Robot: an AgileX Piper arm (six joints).
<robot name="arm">
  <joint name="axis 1" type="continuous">
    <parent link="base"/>
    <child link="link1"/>
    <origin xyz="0 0 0.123" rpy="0 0 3.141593"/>
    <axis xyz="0 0 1"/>
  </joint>
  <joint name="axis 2" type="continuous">
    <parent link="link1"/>
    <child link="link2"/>
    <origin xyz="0 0 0" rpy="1.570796 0 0"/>
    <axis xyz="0 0 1"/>
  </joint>
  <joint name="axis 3" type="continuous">
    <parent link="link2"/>
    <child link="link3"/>
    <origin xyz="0.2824 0.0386 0" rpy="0 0 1.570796"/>
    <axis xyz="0 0 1"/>
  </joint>
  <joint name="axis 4" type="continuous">
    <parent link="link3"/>
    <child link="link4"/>
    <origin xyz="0.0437 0.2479 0" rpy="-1.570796 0 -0.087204"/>
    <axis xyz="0 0 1"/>
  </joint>
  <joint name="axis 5" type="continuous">
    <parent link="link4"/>
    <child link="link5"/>
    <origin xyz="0 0 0" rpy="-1.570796 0 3.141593"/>
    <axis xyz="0 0 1"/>
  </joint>
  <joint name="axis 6" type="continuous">
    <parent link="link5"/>
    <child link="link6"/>
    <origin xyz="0 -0.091 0" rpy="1.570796 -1.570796 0"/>
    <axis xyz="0 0 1"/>
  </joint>
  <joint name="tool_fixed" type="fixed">
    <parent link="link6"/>
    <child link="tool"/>
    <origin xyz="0 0 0" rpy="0 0 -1.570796"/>
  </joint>
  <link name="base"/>
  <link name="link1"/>
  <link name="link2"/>
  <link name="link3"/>
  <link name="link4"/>
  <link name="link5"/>
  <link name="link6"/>
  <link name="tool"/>
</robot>
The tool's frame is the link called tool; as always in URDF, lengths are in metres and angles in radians. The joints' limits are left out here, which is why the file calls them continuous.
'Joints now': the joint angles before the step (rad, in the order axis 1, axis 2, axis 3, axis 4, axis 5, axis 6). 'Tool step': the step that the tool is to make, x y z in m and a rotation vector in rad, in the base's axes. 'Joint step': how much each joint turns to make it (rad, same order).
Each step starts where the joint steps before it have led.
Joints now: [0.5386, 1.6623, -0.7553, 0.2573, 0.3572, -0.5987]
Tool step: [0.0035, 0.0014, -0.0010, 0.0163, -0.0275, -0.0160]
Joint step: [0.0000, 0.0087, -0.0001, 0.0116, -0.0421, 0.0001]
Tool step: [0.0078, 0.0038, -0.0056, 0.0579, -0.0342, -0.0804]
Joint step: [-0.0001, 0.0324, 0.0002, 0.0817, -0.0962, -0.0002]
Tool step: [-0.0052, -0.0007, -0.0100, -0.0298, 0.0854, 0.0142]
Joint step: [0.0001, 0.0257, -0.0001, 0.0007, 0.0671, 0.0001]
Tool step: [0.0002, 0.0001, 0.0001, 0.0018, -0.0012, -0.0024]
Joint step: [0.0000, 0.0001, -0.0002, 0.0021, -0.0020, 0.0004]
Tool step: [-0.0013, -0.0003, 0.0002, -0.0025, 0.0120, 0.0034]
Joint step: [-0.0002, -0.0025, 0.0003, 0.0007, 0.0148, -0.0009]
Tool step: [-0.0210, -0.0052, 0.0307, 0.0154, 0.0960, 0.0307]
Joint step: [0.0002, -0.1287, -0.0001, 0.0013, 0.2137, 0.0207]
